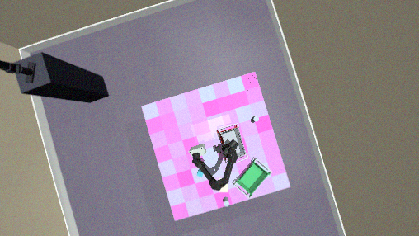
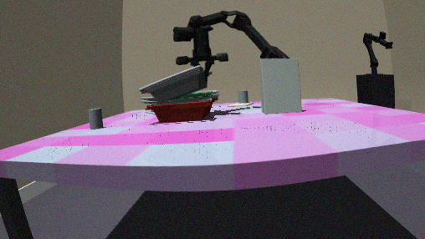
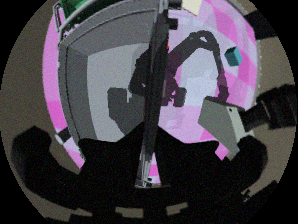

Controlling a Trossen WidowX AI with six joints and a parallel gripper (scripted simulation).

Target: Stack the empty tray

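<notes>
Now: the grey tray 80 mm ahead of my gripper tip and 10 mm to the right of it. The rest, counted from my gripper tip: cream slab 150 mm behind, 420 mm to the right, 120 mm below; then cyan block 340 mm behind, 210 mm to the right, 100 mm below.
</notes>
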